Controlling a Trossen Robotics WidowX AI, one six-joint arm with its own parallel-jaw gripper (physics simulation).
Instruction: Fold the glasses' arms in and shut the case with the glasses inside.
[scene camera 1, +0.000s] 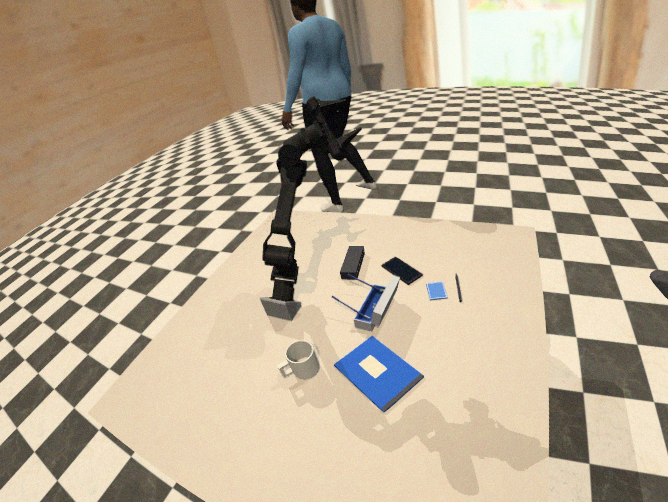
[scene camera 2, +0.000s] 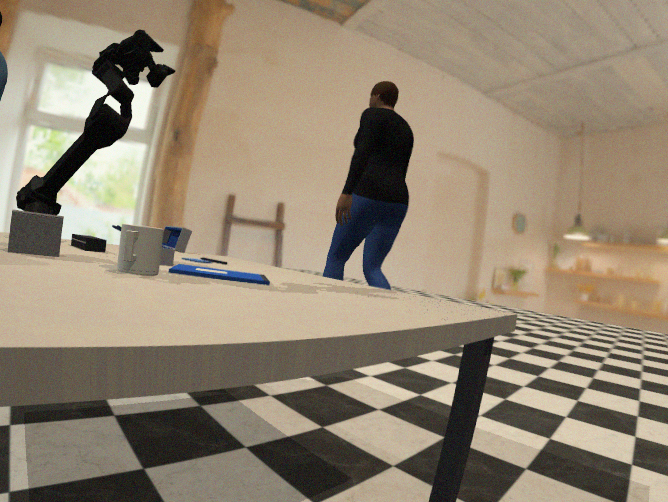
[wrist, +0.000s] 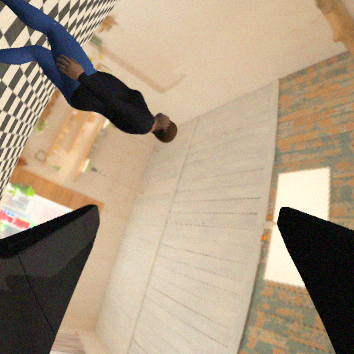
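Pixels of known places: gripper, fingertip midpoint: (scene camera 1: 354, 113) (scene camera 2: 168, 61) (wrist: 190, 215); arm's base, origin of the base link: (scene camera 1: 281, 299) (scene camera 2: 36, 231).
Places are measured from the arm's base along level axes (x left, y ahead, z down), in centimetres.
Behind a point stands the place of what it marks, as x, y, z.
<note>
The grey glasses case (scene camera 1: 386, 299) @(2.4, 36.4, -4.6) (scene camera 2: 183, 240) @(-3.5, 34.6, -1.9) stands open on the table, its blue-lined lid raised on the right side in scene camera 1. The blue glasses (scene camera 1: 348, 306) @(0.6, 24.4, -1.2) (scene camera 2: 116, 227) @(12.6, 21.2, -2.8) sit in its base with both arms unfolded, sticking out past the left side over the table; the front is partly hidden in the base. The mug hides part of the case in scene camera 2. My gripper (scene camera 1: 335, 116) (scene camera 2: 166, 60) @(19.3, 28.6, -54.8) (wrist: 190, 215) @(19.3, 28.6, -54.8) is open and empty, high above the table and well away from the case. Case and glasses do not show in the wrist view.
A grey mug (scene camera 1: 303, 364) @(-24.1, 20.7, -2.9) (scene camera 2: 141, 251) @(-24.9, 17.2, 0.4) and a blue book (scene camera 1: 396, 377) @(-18.2, 44.2, 3.8) (scene camera 2: 218, 274) @(-22.0, 35.4, 3.8) lie nearer the camera than the case. A black box (scene camera 1: 352, 261) @(25.0, 17.0, 1.1) (scene camera 2: 88, 242) @(18.4, 15.0, 2.3), a phone (scene camera 1: 402, 269) @(26.3, 35.6, 3.8), a blue pad (scene camera 1: 436, 290) @(17.5, 49.3, 4.1) and a pen (scene camera 1: 459, 288) @(19.2, 57.0, 3.7) lie behind and right. People stand beyond the table.
</note>
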